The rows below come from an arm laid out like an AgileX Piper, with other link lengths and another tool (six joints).
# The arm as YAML. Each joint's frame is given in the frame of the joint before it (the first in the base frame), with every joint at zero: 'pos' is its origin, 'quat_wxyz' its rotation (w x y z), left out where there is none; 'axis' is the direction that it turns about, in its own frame. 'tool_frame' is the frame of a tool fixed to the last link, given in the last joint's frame.
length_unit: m
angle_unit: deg
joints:
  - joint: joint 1
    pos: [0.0, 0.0, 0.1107]
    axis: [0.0, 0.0, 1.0]
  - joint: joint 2
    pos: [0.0, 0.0, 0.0]
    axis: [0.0, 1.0, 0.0]
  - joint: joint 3
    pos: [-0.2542, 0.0, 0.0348]
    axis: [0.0, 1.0, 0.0]
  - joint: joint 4
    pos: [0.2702, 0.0, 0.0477]
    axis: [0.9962, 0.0, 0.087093]
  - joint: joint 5
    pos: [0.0, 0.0, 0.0]
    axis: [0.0, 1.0, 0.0]
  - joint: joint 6
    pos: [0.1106, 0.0, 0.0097]
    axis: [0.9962, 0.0, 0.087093]
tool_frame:
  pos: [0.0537, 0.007, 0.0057]
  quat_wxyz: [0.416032, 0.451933, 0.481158, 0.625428]
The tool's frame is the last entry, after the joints.
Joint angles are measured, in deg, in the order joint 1, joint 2, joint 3, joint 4, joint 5, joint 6. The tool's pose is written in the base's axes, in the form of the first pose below.
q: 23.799 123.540 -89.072 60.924 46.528 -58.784
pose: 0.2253, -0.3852, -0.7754, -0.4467, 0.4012, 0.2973, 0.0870
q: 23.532 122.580 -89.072 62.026 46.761 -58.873
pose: 0.2246, -0.3848, -0.7692, -0.4580, 0.4027, 0.2971, 0.0971
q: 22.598 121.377 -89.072 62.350 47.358 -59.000
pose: 0.2203, -0.3839, -0.7655, -0.4671, 0.4061, 0.2913, 0.1080
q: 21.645 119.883 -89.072 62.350 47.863 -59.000
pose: 0.2129, -0.3818, -0.7630, -0.4762, 0.4094, 0.2848, 0.1208
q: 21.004 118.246 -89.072 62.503 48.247 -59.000
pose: 0.2055, -0.3777, -0.7606, -0.4864, 0.4111, 0.2805, 0.1350
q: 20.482 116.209 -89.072 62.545 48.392 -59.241
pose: 0.1934, -0.3697, -0.7600, -0.4982, 0.4121, 0.2765, 0.1523
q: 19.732 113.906 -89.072 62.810 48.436 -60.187
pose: 0.1762, -0.3579, -0.7601, -0.5129, 0.4137, 0.2706, 0.1720
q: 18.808 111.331 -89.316 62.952 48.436 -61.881
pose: 0.1513, -0.3394, -0.7629, -0.5291, 0.4154, 0.2632, 0.1952
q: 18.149 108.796 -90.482 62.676 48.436 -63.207
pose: 0.1220, -0.3164, -0.7663, -0.5457, 0.4166, 0.2575, 0.2229
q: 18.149 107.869 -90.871 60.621 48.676 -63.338
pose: 0.1087, -0.3043, -0.7774, -0.5397, 0.4147, 0.2551, 0.2290
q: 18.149 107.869 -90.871 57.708 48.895 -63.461
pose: 0.0996, -0.2969, -0.7931, -0.5224, 0.4139, 0.2519, 0.2233
